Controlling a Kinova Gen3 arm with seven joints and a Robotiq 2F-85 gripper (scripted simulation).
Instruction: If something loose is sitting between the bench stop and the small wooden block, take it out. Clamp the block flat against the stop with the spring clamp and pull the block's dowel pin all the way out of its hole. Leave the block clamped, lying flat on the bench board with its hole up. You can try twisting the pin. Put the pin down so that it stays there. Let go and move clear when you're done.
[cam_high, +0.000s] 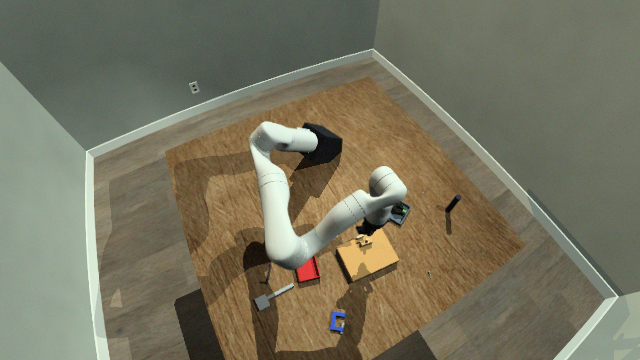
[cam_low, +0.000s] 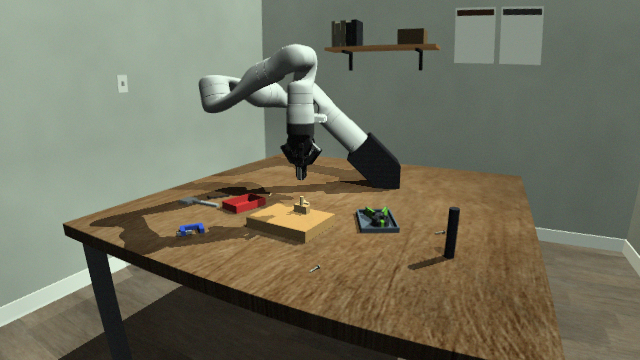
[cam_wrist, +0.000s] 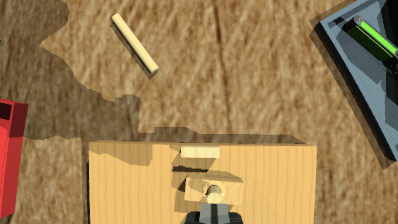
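Right now the dowel pin is 9 cm below my hand. From my hand the other things lie so: thin pale stick: 14 cm behind, 7 cm to the right, 14 cm below; small wooden block: 11 cm below; tan bench board: 4 cm ahead, 1 cm to the right, 12 cm below.
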